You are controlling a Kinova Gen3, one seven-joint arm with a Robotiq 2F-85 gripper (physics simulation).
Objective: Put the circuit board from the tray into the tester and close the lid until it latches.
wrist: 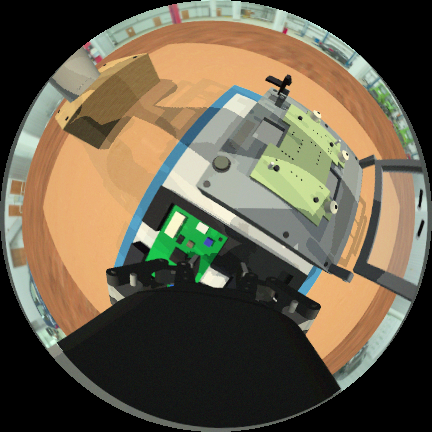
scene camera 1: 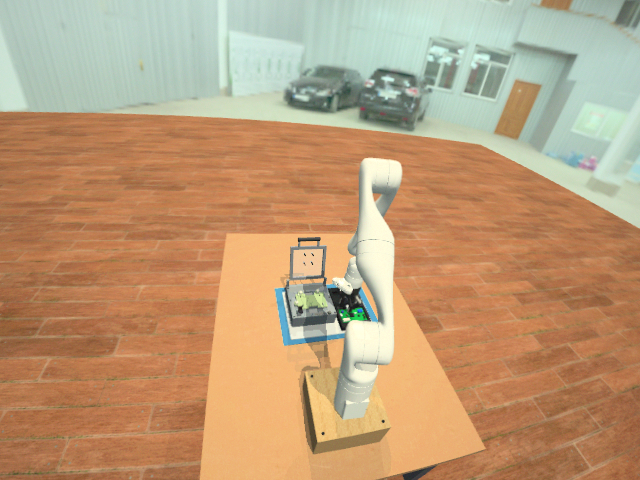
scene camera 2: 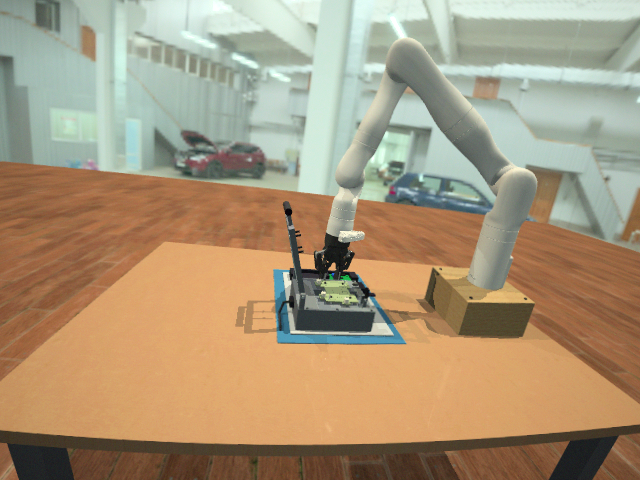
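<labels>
The gripper: part open, touching a green circuit board.
</labels>
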